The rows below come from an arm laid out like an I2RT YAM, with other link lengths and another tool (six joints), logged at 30 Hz.
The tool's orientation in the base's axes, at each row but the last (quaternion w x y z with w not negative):
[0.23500 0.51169 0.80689 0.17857]
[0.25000 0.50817 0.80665 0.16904]
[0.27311 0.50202 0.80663 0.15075]
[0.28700 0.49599 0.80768 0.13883]
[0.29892 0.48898 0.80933 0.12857]
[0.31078 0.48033 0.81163 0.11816]
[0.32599 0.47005 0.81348 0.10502]
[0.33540 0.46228 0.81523 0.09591]
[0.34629 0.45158 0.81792 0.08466]
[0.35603 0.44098 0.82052 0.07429]
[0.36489 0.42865 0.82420 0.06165]
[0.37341 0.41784 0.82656 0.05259]
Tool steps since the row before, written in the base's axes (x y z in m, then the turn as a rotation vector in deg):
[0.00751 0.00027 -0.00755 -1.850 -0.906 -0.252]
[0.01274 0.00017 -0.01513 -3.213 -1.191 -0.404]
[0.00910 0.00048 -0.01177 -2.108 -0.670 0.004]
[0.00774 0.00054 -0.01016 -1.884 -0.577 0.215]
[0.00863 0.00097 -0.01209 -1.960 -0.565 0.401]
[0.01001 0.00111 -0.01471 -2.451 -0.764 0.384]
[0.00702 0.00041 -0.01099 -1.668 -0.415 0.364]
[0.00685 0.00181 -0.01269 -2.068 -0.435 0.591]
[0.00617 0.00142 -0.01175 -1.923 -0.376 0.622]
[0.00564 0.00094 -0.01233 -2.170 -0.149 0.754]
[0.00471 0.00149 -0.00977 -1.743 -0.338 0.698]
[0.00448 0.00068 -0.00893 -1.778 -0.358 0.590]
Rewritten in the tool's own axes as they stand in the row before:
[-0.00102 0.00169 0.01047 -0.098 -1.879 -0.875]
[-0.00091 0.00147 0.01970 0.168 -3.083 -1.540]
[0.00068 0.00075 0.01485 0.132 -1.833 -1.230]
[0.00113 0.00067 0.01272 0.068 -1.521 -1.269]
[0.00221 0.00059 0.01471 0.038 -1.476 -1.463]
[0.00324 0.00042 0.01753 0.045 -1.933 -1.732]
[0.00266 -0.00014 0.01277 0.073 -1.210 -1.272]
[0.00491 -0.00019 0.01368 0.092 -1.391 -1.695]
[0.00472 -0.00029 0.01248 0.073 -1.244 -1.635]
[0.00511 -0.00103 0.01255 0.269 -1.216 -1.936]
[0.00476 0.00000 0.00986 0.001 -1.075 -1.576]
[0.00395 -0.00021 0.00920 0.062 -1.154 -1.517]

